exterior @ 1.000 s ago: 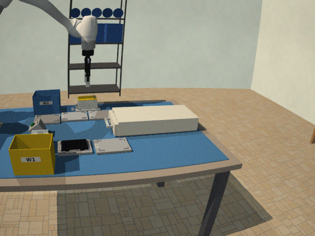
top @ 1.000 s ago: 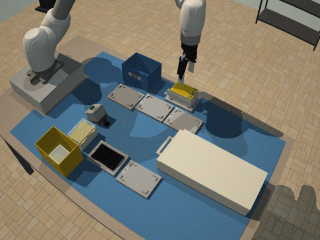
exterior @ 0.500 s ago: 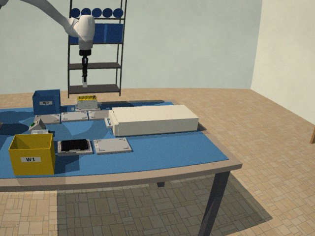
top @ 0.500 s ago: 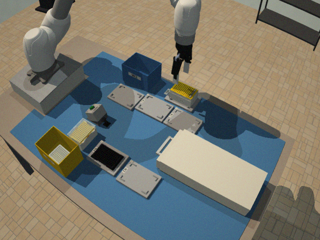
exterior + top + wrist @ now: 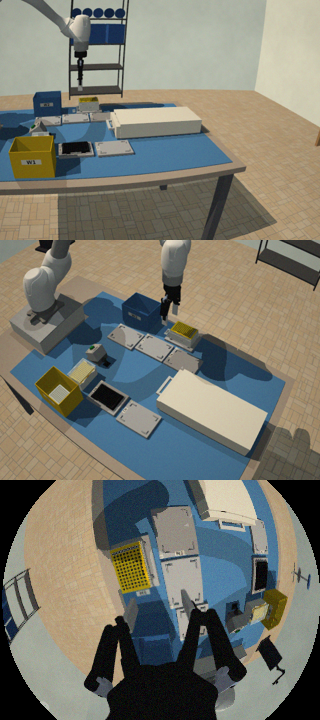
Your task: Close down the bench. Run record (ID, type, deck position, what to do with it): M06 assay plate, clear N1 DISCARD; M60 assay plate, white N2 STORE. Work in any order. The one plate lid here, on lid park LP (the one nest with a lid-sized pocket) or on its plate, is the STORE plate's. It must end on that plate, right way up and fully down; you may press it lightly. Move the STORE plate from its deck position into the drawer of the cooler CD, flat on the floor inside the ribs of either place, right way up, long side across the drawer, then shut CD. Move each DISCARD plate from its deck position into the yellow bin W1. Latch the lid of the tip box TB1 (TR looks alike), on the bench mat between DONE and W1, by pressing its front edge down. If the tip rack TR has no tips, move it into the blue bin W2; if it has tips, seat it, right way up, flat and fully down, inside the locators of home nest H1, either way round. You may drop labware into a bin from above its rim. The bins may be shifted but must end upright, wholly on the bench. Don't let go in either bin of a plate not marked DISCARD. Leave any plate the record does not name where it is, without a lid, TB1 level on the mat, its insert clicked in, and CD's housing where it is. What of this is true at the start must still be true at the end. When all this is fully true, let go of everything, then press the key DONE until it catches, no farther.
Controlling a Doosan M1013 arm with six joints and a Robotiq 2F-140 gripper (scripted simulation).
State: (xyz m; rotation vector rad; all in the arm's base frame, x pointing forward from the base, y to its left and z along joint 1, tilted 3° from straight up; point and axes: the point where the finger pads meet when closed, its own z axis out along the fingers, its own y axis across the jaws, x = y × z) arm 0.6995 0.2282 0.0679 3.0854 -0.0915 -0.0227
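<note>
Now: hand 280 mm to the left of the done key box, 260 mm past it and 140 mm above it. Also, from my hand: tip rack TR (140 mm below, 50 mm to the left, 50 mm ahead); then blue bin W2 (210 mm behind, 150 mm below, 70 mm to the left); then drawer (280 mm to the right, 280 mm ahead, 170 mm below).
</note>
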